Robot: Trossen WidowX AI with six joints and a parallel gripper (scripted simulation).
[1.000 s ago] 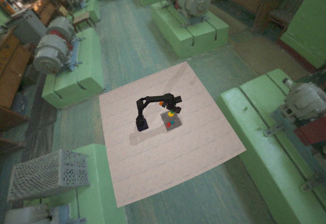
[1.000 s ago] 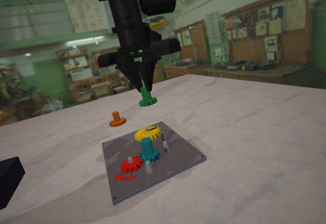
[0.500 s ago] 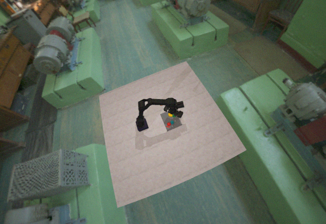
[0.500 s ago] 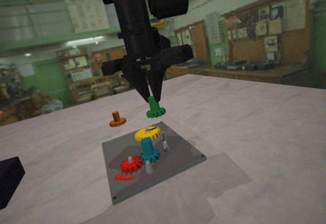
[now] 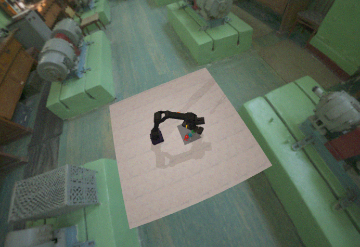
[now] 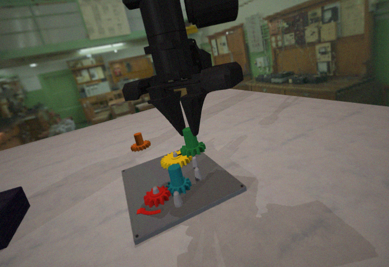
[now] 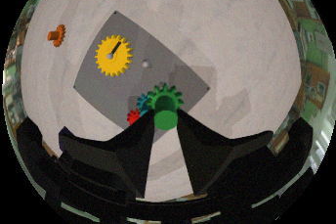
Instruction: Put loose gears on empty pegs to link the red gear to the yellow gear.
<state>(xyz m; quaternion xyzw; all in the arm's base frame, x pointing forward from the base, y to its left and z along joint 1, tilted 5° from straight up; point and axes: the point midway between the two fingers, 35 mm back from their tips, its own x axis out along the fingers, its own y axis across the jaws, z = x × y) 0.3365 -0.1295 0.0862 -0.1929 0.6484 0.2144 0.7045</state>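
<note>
Now: the green gear 1 cm below my gripper tip. The rest, counted from my gripper tip: yellow gear: 9 cm to the left, 7 cm below; then red gear: 8 cm behind, 7 cm below; then teal gear: 7 cm below, 4 cm behind.
</note>
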